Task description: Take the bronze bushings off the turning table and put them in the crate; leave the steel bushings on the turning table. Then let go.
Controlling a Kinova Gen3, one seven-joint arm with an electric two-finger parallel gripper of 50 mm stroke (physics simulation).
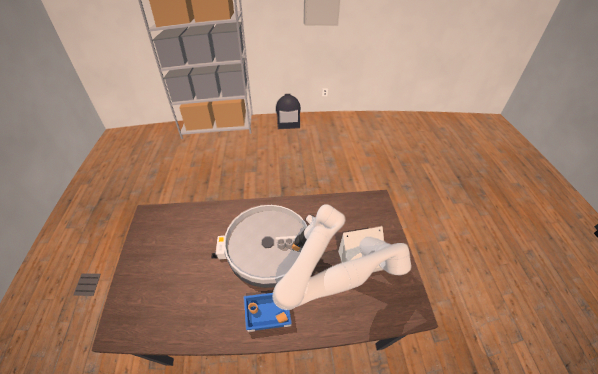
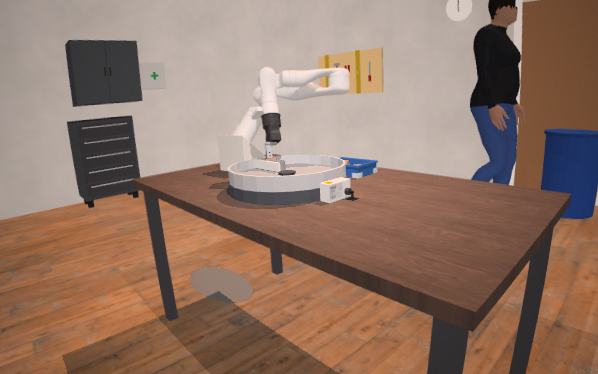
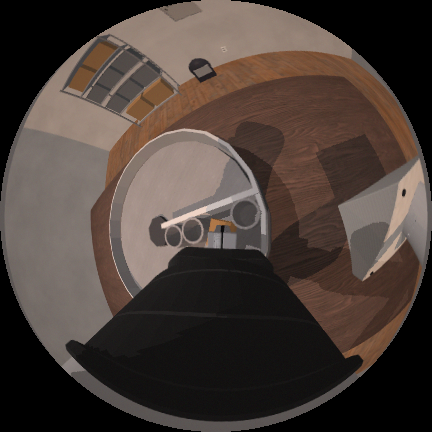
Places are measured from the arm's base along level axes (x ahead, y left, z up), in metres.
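Pixels of known places: gripper, fingertip midpoint: [image 1: 298, 243] [image 2: 269, 158] [image 3: 221, 233]; arm's base, link origin: [image 1: 368, 246] [image 2: 238, 144].
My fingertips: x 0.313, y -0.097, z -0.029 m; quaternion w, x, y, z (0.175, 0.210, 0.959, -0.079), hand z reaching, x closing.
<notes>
For each thing: its top centre in the pictures, then the offset to it from my fingertips. "*": a spot on its surface instead.
- blue crate, top centre: [image 2: 349, 161] [image 1: 266, 309] dx +0.191, dy +0.279, dz -0.040 m
- upright bronze bushing, top centre: [image 1: 252, 306] dx +0.250, dy +0.255, dz -0.047 m
- light straight bar, surface spot: [image 3: 210, 207] * dx +0.004, dy -0.038, dz -0.001 m
- dark hub, top centre: [image 3: 157, 231] [image 2: 287, 171] [image 1: 267, 241] dx +0.145, dy -0.053, dz -0.029 m
- white control box, surface spot: [image 2: 335, 190] * dx +0.396, dy -0.100, dz -0.055 m
The turning table [image 1: 250, 230] [image 2: 280, 184] [image 3: 155, 170] is a round grey disc with a raised rim. A bronze bushing [image 1: 296, 247] [image 3: 220, 222] is on it near the rim, partly hidden by the fingers. My gripper [image 2: 269, 156] [image 3: 221, 233] is shut, its fingertips together over that bushing, with nothing seen between them. Steel bushings [image 1: 281, 244] [image 3: 193, 230] stand beside it toward the hub, and a wider steel bushing [image 3: 245, 214] is near the rim. The blue crate [image 1: 268, 327] [image 2: 367, 169] holds one upright bronze bushing [image 1: 253, 308] and another bronze bushing [image 1: 281, 317] lying down.
A light straight bar [image 3: 210, 207] runs from the dark hub [image 1: 267, 242] [image 3: 159, 231] to the rim, beside the bushings. A white control box [image 1: 221, 248] [image 2: 335, 190] is on the turning table's outer side. The arm's pale base mount [image 1: 362, 232] [image 3: 372, 225] stands at the right.
</notes>
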